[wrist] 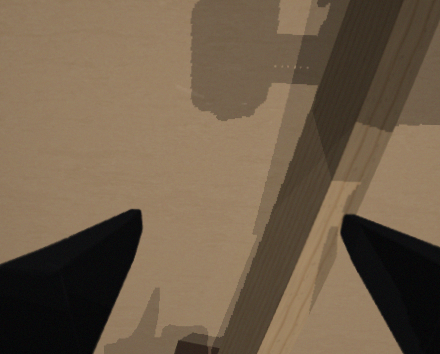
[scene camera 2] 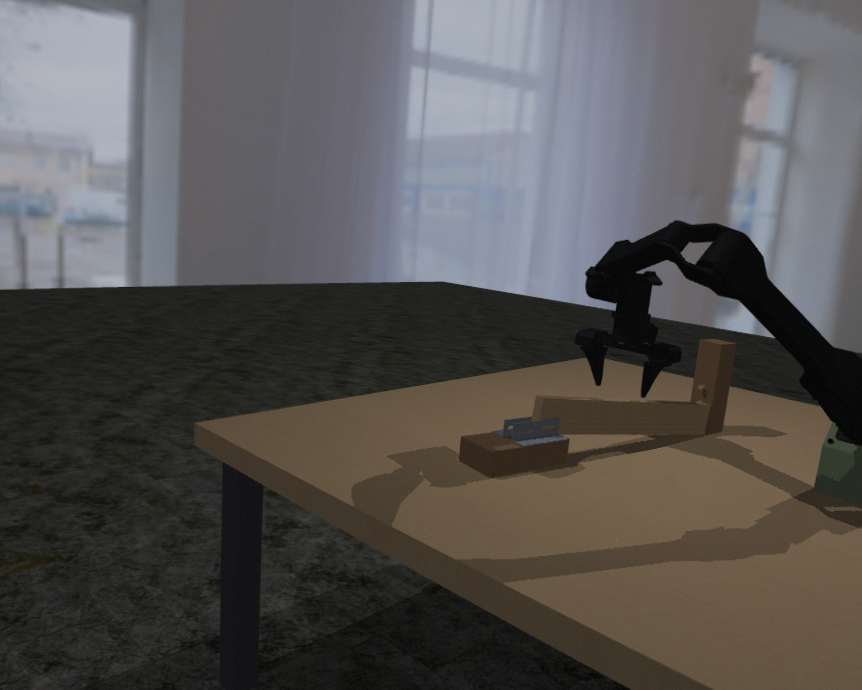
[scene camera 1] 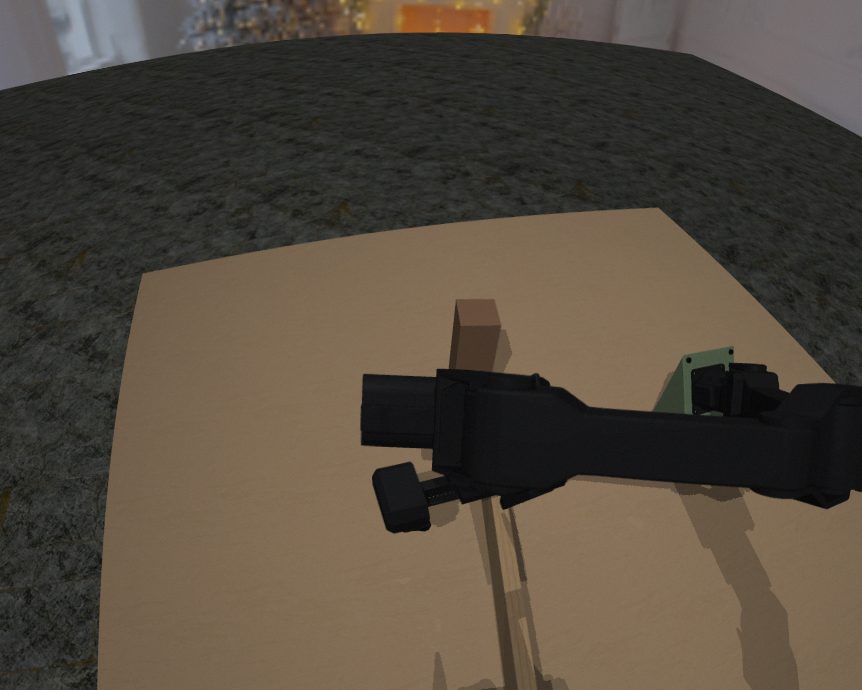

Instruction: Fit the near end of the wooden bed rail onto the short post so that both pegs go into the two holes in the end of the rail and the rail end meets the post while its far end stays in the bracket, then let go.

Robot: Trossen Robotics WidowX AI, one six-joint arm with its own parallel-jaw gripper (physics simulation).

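Places are measured from the arm's base along level axes (x ahead, y left, z up), in millimetres.
Pixels of known places: gripper, fingertip midpoint: (wrist: 243,221) (scene camera 2: 620,391) (scene camera 1: 464,516); arm's base at its link origin: (scene camera 1: 708,388).
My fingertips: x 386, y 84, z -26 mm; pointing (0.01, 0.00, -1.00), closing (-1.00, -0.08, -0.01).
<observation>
Ahead of a thing's pixels: the offset from my fingertips to its top centre. "pt": to the spot under its first point. Level surfaces: height alone.
The wooden rail (scene camera 1: 505,625) (scene camera 2: 618,417) (wrist: 295,215) slopes down from the grey bracket @[1 mm ahead, 248 mm left, 17 mm down] (scene camera 2: 532,430) to the foot of the short brown post @[pt 62 mm back, 197 mm right, 60 mm up] (scene camera 1: 475,345) (scene camera 2: 711,366). Its far end is at the bracket. Its near end is low, beside the post in scene camera 2; contact is unclear. A peg @[pt 64 mm back, 197 mm right, 5 mm down] (scene camera 2: 702,390) shows on the post above the rail's end; the holes do not show. My gripper (scene camera 2: 621,390) (wrist: 243,221) is open and empty, pointing down above the rail. In the wrist view the rail slants between the fingertips, closer to the right one.
The bracket sits on a brown block @[6 mm ahead, 278 mm left, 47 mm down] (scene camera 2: 478,453) (wrist: 197,347). The arm (scene camera 1: 632,446) (scene camera 2: 783,316) reaches across from the green base mount (scene camera 1: 672,395) (scene camera 2: 837,467) and hides part of the rail and post in scene camera 1. The tabletop @[87 mm down] (scene camera 1: 251,431) (scene camera 2: 323,431) carries several shadows.
</observation>
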